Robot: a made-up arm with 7 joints. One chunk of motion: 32 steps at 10 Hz.
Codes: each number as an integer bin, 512 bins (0 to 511) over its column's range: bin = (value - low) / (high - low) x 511, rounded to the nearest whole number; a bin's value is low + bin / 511 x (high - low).
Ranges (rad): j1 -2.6..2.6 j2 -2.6..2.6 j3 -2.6..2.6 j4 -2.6..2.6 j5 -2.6..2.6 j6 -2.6..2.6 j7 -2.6..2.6
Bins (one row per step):
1: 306 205 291 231 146 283 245
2: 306 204 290 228 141 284 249
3: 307 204 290 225 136 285 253
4: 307 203 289 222 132 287 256
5: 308 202 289 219 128 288 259
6: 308 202 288 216 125 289 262
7: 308 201 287 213 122 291 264
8: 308 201 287 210 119 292 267
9: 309 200 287 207 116 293 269
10: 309 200 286 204 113 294 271
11: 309 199 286 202 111 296 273
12: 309 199 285 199 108 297 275
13: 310 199 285 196 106 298 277
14: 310 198 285 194 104 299 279
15: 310 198 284 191 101 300 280
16: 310 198 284 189 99 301 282
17: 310 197 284 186 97 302 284
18: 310 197 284 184 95 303 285
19: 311 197 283 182 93 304 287
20: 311 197 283 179 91 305 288
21: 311 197 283 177 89 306 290
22: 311 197 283 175 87 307 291
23: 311 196 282 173 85 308 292
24: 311 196 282 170 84 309 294
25: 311 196 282 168 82 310 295
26: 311 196 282 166 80 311 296
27: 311 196 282 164 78 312 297
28: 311 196 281 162 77 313 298
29: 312 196 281 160 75 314 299
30: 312 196 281 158 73 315 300
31: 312 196 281 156 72 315 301
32: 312 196 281 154 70 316 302
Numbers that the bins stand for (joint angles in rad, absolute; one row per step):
1: 0.5139 -0.5139 0.3613 -0.2493 -1.1143 0.2798 -0.1068
2: 0.5139 -0.5241 0.3511 -0.2798 -1.1652 0.2900 -0.0661
3: 0.5241 -0.5241 0.3511 -0.3104 -1.2160 0.3002 -0.0254
4: 0.5241 -0.5342 0.3409 -0.3409 -1.2568 0.3205 0.0051
5: 0.5342 -0.5444 0.3409 -0.3714 -1.2975 0.3307 0.0356
6: 0.5342 -0.5444 0.3307 -0.4020 -1.3280 0.3409 0.0661
7: 0.5342 -0.5546 0.3205 -0.4325 -1.3585 0.3613 0.0865
8: 0.5342 -0.5546 0.3205 -0.4630 -1.3890 0.3714 0.1170
9: 0.5444 -0.5648 0.3205 -0.4935 -1.4196 0.3816 0.1374
10: 0.5444 -0.5648 0.3104 -0.5241 -1.4501 0.3918 0.1577
11: 0.5444 -0.5750 0.3104 -0.5444 -1.4705 0.4121 0.1781
12: 0.5444 -0.5750 0.3002 -0.5750 -1.5010 0.4223 0.1984
13: 0.5546 -0.5750 0.3002 -0.6055 -1.5213 0.4325 0.2188
14: 0.5546 -0.5851 0.3002 -0.6258 -1.5417 0.4427 0.2391
15: 0.5546 -0.5851 0.2900 -0.6564 -1.5722 0.4528 0.2493
16: 0.5546 -0.5851 0.2900 -0.6767 -1.5926 0.4630 0.2697
17: 0.5546 -0.5953 0.2900 -0.7072 -1.6129 0.4732 0.2900
18: 0.5546 -0.5953 0.2900 -0.7276 -1.6333 0.4834 0.3002
19: 0.5648 -0.5953 0.2798 -0.7479 -1.6536 0.4935 0.3205
20: 0.5648 -0.5953 0.2798 -0.7785 -1.6740 0.5037 0.3307
21: 0.5648 -0.5953 0.2798 -0.7988 -1.6943 0.5139 0.3511
22: 0.5648 -0.5953 0.2798 -0.8192 -1.7147 0.5241 0.3613
23: 0.5648 -0.6055 0.2697 -0.8395 -1.7350 0.5342 0.3714
24: 0.5648 -0.6055 0.2697 -0.8701 -1.7452 0.5444 0.3918
25: 0.5648 -0.6055 0.2697 -0.8904 -1.7656 0.5546 0.4020
26: 0.5648 -0.6055 0.2697 -0.9108 -1.7859 0.5648 0.4121
27: 0.5648 -0.6055 0.2697 -0.9311 -1.8063 0.5750 0.4223
28: 0.5648 -0.6055 0.2595 -0.9515 -1.8164 0.5851 0.4325
29: 0.5750 -0.6055 0.2595 -0.9718 -1.8368 0.5953 0.4427
30: 0.5750 -0.6055 0.2595 -0.9922 -1.8571 0.6055 0.4528
31: 0.5750 -0.6055 0.2595 -1.0125 -1.8673 0.6055 0.4630
32: 0.5750 -0.6055 0.2595 -1.0329 -1.8877 0.6157 0.4732

